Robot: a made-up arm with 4 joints.
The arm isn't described. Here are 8 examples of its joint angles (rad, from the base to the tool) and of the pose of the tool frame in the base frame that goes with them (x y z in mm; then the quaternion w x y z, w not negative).
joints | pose
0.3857 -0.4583 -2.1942 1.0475 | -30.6 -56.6 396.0 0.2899 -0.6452 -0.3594 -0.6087
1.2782 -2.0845 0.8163 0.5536 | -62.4 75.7 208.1 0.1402 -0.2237 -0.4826 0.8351
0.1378 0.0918 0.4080 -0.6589 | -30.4 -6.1 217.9 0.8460 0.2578 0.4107 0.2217
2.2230 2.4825 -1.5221 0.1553 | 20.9 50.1 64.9 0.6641 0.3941 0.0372 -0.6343
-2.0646 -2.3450 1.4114 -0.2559 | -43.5 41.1 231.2 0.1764 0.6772 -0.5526 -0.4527
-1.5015 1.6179 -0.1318 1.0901 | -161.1 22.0 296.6 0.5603 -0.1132 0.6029 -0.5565
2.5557 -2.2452 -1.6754 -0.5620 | 25.0 133.0 93.4 0.3216 0.6909 0.2406 -0.6012
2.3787 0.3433 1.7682 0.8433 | -144.9 86.0 73.6 0.2845 0.0210 0.9327 0.2205
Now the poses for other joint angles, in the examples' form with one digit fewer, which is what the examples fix.
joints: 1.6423 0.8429 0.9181 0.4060
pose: -80 60 109 0.293 0.234 0.792 0.482
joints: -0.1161 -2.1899 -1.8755 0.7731
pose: 4 28 422 0.431 0.748 -0.333 0.379
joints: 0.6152 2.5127 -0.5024 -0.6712
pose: -20 -78 229 0.274 -0.022 -0.413 -0.868
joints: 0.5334 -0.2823 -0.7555 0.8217
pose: -17 41 313 0.032 -0.705 -0.702 -0.100
